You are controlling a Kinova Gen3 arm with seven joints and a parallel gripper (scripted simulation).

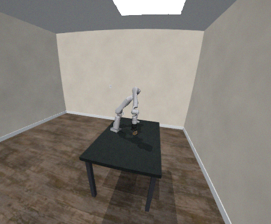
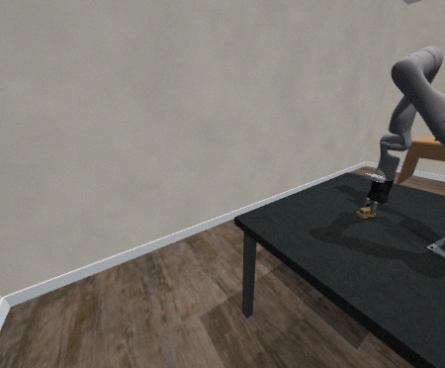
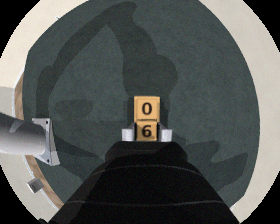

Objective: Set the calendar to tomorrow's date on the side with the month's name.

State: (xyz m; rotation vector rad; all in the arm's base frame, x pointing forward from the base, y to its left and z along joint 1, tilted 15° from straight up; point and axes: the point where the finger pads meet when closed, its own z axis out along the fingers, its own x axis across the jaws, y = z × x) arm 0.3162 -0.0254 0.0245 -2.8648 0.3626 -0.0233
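Now: the wooden date cube 10 mm below my hand.
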